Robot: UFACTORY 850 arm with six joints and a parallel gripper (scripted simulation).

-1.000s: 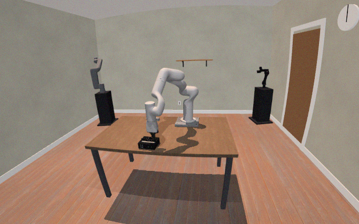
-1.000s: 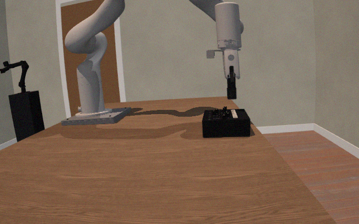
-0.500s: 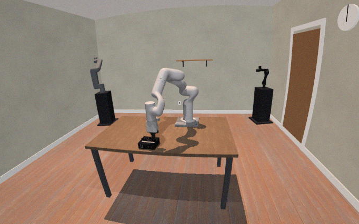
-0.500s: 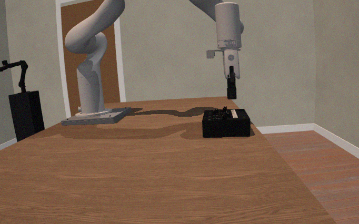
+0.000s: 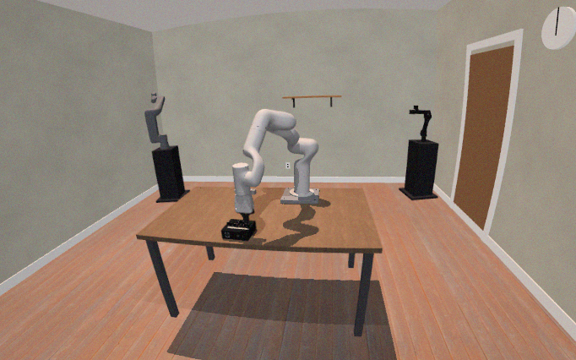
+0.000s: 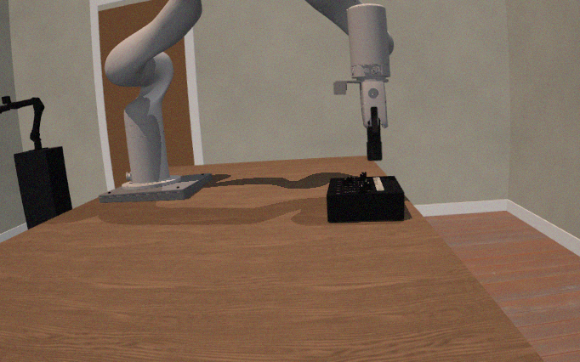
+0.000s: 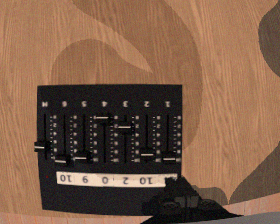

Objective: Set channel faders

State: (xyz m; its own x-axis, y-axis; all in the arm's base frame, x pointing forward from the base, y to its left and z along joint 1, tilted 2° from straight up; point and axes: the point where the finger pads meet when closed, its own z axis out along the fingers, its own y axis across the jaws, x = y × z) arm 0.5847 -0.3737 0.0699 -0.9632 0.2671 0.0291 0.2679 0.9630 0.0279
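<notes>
The master fader lies 70 mm behind my hand, 120 mm to the right of it and 50 mm below it.
</notes>
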